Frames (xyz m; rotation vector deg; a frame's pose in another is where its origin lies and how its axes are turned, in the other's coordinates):
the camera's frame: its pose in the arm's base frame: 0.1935 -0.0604 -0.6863 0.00 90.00 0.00
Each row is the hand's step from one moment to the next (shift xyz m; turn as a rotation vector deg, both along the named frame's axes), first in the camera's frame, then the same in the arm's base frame.
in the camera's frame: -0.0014 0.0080 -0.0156 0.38 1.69 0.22
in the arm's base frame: -0.0156 0.0080 0.0014 0.22 1.69 -0.38
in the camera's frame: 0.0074 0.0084 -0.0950 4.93 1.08 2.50
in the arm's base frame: -0.0950 0.0084 -0.0074 2.50 1.08 -4.93
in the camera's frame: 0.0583 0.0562 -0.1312 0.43 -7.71 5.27
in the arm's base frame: -0.1312 0.0562 -0.0583 5.27 -7.71 -0.43
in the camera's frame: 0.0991 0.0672 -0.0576 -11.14 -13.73 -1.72
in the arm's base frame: -0.0576 0.0672 -0.0991 -1.72 -13.73 11.14
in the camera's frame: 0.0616 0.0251 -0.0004 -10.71 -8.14 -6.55
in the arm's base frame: -0.0004 0.0251 -0.0616 -6.55 -8.14 10.71
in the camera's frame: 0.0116 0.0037 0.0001 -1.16 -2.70 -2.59
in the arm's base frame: 0.0001 0.0037 -0.0116 -2.59 -2.70 1.16
